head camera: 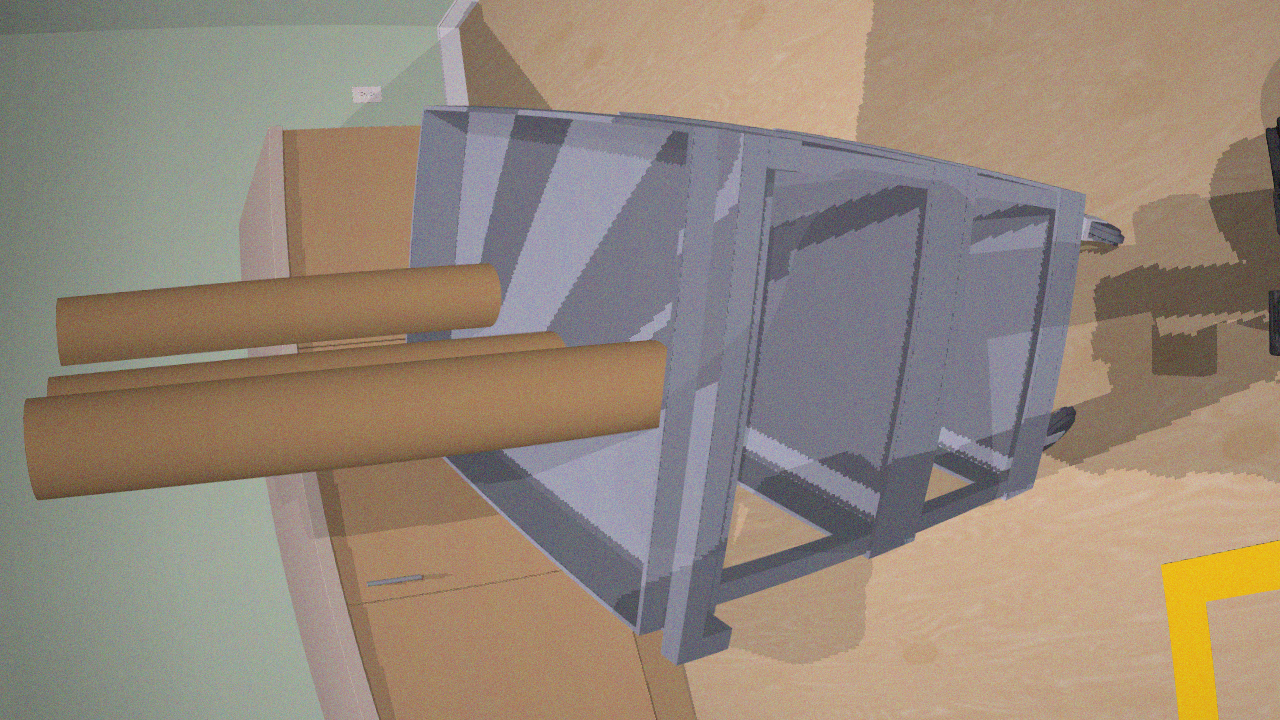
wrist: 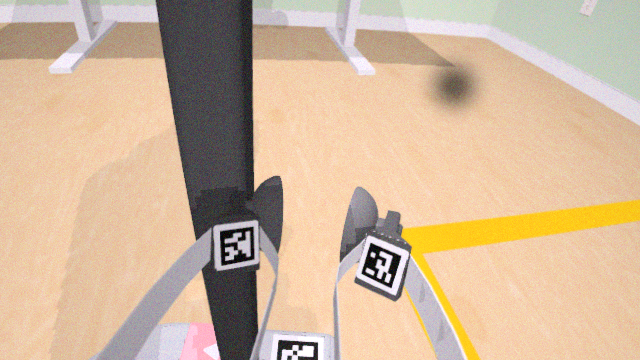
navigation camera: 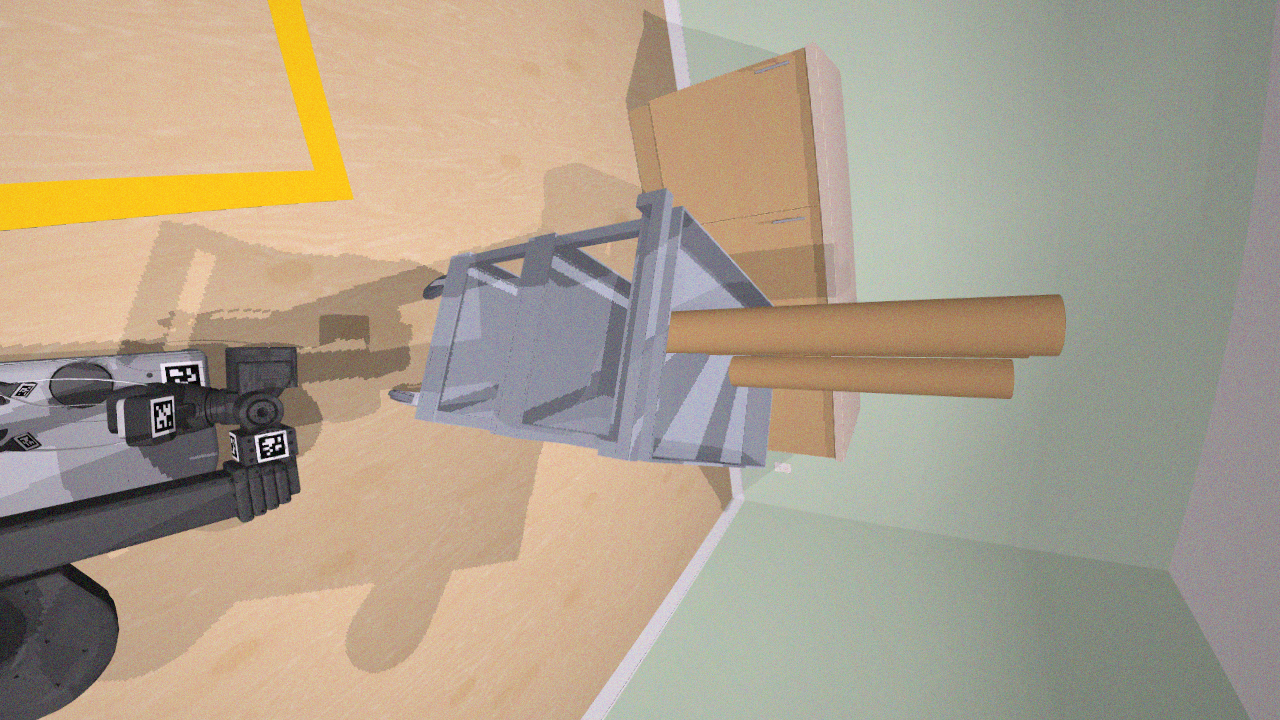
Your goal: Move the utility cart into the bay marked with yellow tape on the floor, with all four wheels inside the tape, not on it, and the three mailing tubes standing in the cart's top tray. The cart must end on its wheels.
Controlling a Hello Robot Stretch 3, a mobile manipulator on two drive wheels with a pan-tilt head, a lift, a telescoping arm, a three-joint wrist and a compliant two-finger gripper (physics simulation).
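Observation:
The grey utility cart [head camera: 930, 358] [navigation camera: 519, 340] stands upright on the floor, outside the bay; two of its wheels show in the head view [head camera: 1105, 231] [head camera: 1060, 429]. One mailing tube [head camera: 349, 420] [navigation camera: 868, 326], a second tube [head camera: 277, 313] [navigation camera: 877, 376] and a third tube [head camera: 528, 343], partly hidden, stand in its top tray [head camera: 702, 268] [navigation camera: 648, 268]. The yellow tape [head camera: 1190, 644] [navigation camera: 308, 89] [wrist: 525, 227] shows in part, its near corner a short way from the cart. My gripper [wrist: 315, 208] is open and empty above the floor, apart from the cart.
A wooden cabinet [head camera: 465, 591] [navigation camera: 733, 143] stands against the wall close behind the cart. My wrist [navigation camera: 259, 411] is over my base, on the cart's near side. White table legs [wrist: 85, 25] [wrist: 346, 25] stand by another wall. A black post [wrist: 215, 100] crosses the wrist view.

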